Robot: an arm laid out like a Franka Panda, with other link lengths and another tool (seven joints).
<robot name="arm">
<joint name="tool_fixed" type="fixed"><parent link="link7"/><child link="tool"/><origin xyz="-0.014 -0.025 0.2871" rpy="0 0.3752 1.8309"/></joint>
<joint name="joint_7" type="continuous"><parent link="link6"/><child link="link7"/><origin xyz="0.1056 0 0" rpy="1.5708 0 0"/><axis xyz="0 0 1"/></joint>
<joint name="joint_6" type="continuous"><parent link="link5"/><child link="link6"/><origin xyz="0 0 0" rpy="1.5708 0 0"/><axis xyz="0 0 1"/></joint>
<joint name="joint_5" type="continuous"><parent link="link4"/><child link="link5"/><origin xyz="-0.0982 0.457 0" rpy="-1.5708 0 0"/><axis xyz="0 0 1"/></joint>
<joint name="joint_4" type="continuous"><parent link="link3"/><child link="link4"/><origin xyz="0.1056 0 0" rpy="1.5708 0 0"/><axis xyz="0 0 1"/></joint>
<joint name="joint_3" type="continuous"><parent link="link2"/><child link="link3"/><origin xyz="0 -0.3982 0" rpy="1.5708 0 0"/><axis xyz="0 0 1"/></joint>
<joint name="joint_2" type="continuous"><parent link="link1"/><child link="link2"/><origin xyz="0 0 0" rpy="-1.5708 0 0"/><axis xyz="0 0 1"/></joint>
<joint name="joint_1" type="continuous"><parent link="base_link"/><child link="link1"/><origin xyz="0 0 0.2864" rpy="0 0 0"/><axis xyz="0 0 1"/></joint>
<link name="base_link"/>
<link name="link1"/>
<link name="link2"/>
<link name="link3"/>
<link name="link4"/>
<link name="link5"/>
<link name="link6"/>
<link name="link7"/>
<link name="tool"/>
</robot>
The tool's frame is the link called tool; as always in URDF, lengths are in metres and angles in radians. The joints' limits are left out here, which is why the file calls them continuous.
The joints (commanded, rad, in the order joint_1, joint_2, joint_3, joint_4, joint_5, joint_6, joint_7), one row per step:
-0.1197 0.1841 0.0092 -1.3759 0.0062 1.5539 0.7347
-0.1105 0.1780 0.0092 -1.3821 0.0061 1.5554 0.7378
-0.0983 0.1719 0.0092 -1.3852 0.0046 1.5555 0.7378
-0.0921 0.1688 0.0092 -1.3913 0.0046 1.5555 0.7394
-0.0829 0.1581 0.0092 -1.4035 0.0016 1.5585 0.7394
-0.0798 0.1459 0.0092 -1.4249 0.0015 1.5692 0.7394
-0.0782 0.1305 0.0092 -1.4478 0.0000 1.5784 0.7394
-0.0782 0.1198 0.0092 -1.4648 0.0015 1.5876 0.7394
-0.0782 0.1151 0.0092 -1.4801 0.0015 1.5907 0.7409
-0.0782 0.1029 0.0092 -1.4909 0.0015 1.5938 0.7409
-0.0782 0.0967 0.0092 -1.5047 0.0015 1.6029 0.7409
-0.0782 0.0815 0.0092 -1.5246 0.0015 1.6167 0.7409
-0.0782 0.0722 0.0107 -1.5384 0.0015 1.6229 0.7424
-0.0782 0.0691 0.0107 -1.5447 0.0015 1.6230 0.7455
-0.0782 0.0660 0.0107 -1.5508 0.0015 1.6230 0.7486
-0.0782 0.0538 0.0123 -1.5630 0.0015 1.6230 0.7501
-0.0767 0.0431 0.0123 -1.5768 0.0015 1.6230 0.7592
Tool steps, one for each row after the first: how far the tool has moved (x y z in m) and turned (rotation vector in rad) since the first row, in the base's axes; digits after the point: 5 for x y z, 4 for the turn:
-0.00131 0.00697 0.00117 -0.0003 -0.0013 0.0061
-0.00254 0.01574 0.00390 -0.0022 -0.0043 0.0183
-0.00399 0.02046 0.00273 -0.0019 -0.0013 0.0229
-0.00721 0.02666 0.00393 -0.0051 -0.0025 0.0321
-0.01037 0.02918 0.00190 -0.0054 -0.0040 0.0352
-0.01499 0.03028 0.00106 -0.0072 -0.0056 0.0368
-0.01762 0.03092 0.00020 -0.0061 -0.0086 0.0368
-0.02058 0.03113 -0.00479 -0.0055 -0.0011 0.0353
-0.02408 0.03140 -0.00184 -0.0060 -0.0056 0.0353
-0.02539 0.03150 -0.00427 -0.0062 -0.0070 0.0353
-0.02827 0.03173 -0.00326 -0.0071 -0.0161 0.0352
-0.03096 0.03297 -0.00387 -0.0072 -0.0178 0.0352
-0.03271 0.03308 -0.00529 -0.0070 -0.0147 0.0321
-0.03445 0.03319 -0.00661 -0.0067 -0.0117 0.0290
-0.03914 0.03463 -0.00503 -0.0068 -0.0117 0.0291
-0.04371 0.03595 -0.00548 -0.0067 -0.0085 0.0216

